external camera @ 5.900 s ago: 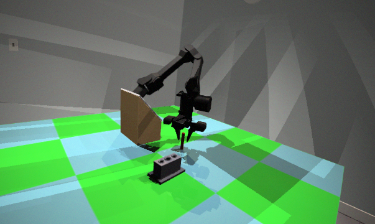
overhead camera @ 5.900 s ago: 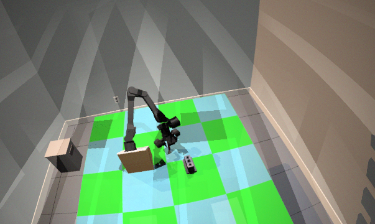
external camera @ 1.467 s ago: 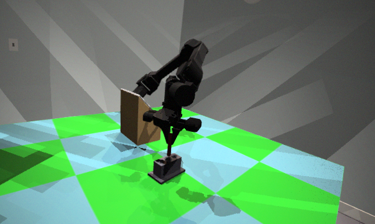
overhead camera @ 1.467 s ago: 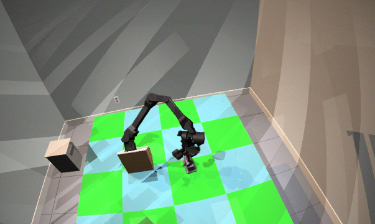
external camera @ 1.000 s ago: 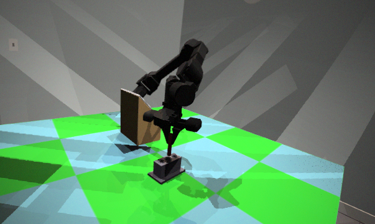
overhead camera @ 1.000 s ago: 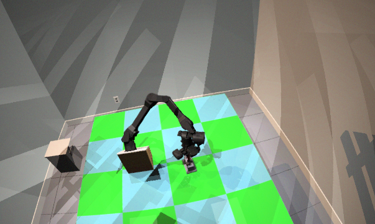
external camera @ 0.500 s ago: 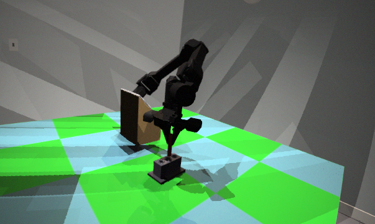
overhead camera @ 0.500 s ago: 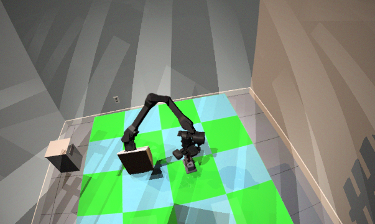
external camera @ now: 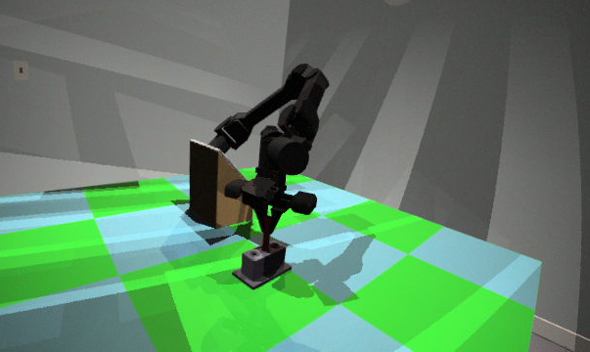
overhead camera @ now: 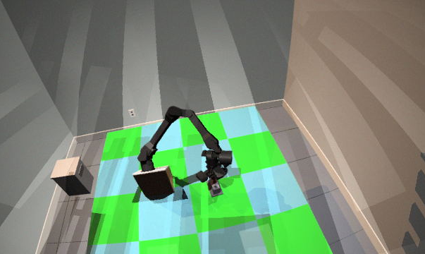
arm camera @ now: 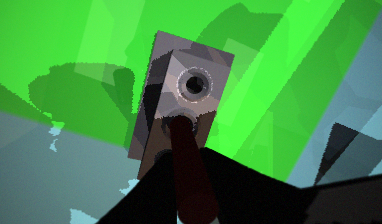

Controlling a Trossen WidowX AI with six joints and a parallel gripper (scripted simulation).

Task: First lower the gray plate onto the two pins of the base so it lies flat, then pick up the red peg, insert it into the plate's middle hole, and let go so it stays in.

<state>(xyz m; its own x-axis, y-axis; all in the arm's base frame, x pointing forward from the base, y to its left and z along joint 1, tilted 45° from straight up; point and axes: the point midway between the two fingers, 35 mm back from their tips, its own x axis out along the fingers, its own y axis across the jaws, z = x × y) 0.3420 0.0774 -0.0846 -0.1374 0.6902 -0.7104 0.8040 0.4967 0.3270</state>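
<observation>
The red peg is right at my gripper tip. The rest, counted from my gripper tip: dark base (9 cm below); then gray plate (5 cm below).
</observation>
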